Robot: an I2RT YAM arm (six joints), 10 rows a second.
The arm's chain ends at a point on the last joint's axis. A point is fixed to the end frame.
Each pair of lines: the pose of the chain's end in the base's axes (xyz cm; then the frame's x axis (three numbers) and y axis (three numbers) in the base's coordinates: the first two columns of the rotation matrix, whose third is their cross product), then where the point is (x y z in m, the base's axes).
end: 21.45 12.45 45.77 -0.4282 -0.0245 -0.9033 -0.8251 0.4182 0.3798
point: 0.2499 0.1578 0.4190
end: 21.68 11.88 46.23 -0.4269 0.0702 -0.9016 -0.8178 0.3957 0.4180
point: 0.2529 0.1550 0.4269
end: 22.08 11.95 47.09 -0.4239 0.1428 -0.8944 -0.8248 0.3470 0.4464
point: 0.2566 0.1591 0.4390
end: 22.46 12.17 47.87 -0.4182 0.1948 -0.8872 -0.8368 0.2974 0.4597
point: 0.2598 0.1641 0.4500
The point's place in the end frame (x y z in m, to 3 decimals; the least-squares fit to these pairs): 0.019 -0.030 0.051
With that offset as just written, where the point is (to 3 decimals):
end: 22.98 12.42 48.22 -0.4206 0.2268 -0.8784 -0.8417 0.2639 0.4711
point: 0.264 0.168 0.455
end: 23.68 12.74 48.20 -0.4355 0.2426 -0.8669 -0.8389 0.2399 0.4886
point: 0.270 0.173 0.456
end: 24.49 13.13 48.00 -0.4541 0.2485 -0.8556 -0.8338 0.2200 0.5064
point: 0.277 0.178 0.454
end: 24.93 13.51 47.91 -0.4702 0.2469 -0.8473 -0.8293 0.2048 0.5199
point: 0.281 0.182 0.453
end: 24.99 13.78 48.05 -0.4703 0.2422 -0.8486 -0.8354 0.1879 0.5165
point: 0.281 0.185 0.455
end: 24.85 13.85 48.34 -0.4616 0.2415 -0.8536 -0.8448 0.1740 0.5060
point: 0.279 0.187 0.458
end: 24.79 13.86 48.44 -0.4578 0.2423 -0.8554 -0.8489 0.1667 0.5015
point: 0.278 0.187 0.460
